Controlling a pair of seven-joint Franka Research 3 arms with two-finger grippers.
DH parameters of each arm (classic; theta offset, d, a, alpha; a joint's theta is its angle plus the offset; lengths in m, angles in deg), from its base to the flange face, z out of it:
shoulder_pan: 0 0.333 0 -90
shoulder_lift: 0 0 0 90
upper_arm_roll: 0 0.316 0.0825 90
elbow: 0 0 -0.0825 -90
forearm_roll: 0 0.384 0 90
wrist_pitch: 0 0 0.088 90
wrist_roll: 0 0.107 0 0
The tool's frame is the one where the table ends.
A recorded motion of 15 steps. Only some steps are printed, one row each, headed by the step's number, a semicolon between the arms.
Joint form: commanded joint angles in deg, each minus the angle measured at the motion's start. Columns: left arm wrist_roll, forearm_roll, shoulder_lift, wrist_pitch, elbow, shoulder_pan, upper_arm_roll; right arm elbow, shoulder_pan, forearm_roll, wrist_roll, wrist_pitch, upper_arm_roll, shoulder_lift.
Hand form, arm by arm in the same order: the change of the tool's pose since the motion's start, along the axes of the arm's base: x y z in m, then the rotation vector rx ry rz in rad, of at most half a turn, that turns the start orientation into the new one. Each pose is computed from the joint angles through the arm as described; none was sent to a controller.
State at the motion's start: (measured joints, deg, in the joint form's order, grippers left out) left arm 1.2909 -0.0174 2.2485 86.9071 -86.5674 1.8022 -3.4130; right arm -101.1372 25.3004 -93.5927 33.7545 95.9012 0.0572 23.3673
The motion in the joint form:
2: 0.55 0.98 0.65 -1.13 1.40 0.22 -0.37; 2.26 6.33 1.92 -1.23 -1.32 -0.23 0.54
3: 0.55 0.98 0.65 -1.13 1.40 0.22 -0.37; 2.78 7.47 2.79 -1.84 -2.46 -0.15 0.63
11: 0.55 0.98 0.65 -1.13 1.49 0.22 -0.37; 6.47 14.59 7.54 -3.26 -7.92 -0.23 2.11
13: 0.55 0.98 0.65 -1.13 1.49 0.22 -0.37; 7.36 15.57 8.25 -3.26 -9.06 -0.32 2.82
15: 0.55 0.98 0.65 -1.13 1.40 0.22 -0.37; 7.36 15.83 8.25 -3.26 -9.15 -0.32 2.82
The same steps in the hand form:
2: 0.0016 0.0007 0.0034 0.0159 0.0062 -0.0116; -0.0187 0.0663 0.0103 0.0146 -0.0032 0.0694
3: 0.0016 0.0007 0.0034 0.0159 0.0062 -0.0116; -0.0238 0.0771 0.0132 0.0149 0.0001 0.0658
11: 0.0016 0.0007 0.0041 0.0159 0.0046 -0.0115; -0.0558 0.1430 0.0226 0.0385 0.0025 0.0651
13: 0.0016 0.0007 0.0041 0.0159 0.0046 -0.0115; -0.0595 0.1514 0.0213 0.0396 0.0011 0.0575
15: 0.0016 0.0007 0.0034 0.0159 0.0062 -0.0116; -0.0610 0.1538 0.0213 0.0389 0.0008 0.0606

